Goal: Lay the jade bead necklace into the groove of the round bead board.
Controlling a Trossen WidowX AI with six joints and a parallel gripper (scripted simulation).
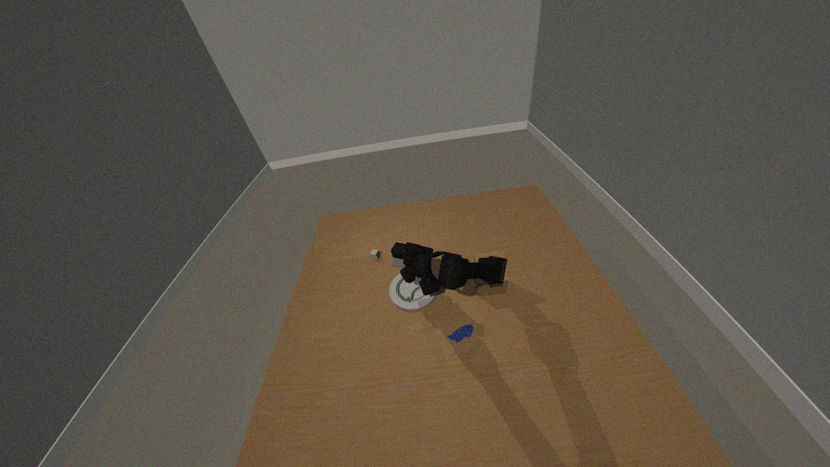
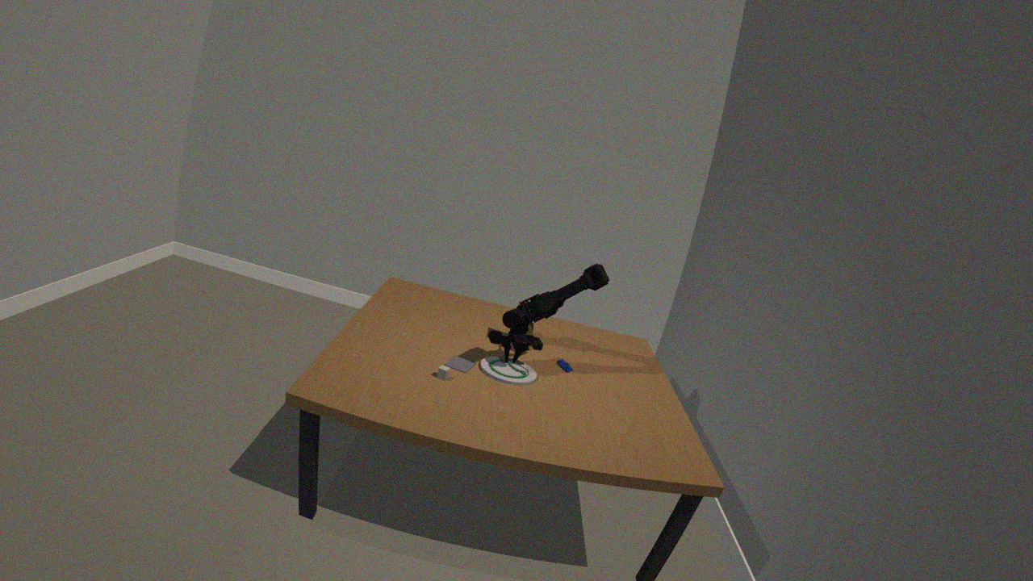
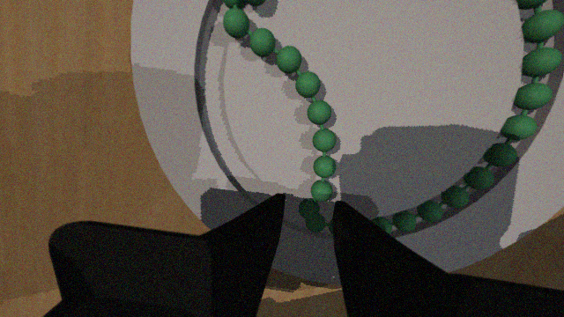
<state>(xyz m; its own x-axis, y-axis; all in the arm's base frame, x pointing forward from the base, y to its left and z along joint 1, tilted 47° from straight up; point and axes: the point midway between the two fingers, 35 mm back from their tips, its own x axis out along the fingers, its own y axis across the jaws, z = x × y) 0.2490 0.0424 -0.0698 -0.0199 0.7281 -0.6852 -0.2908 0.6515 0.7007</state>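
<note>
My gripper tip is now 5 cm short of the round bead board and 1 cm above it. Round my gripper tip: pale block 24 cm ahead, 20 cm to the right; then flat grey plate 10 cm ahead, 16 cm to the right, 1 cm below.
</note>
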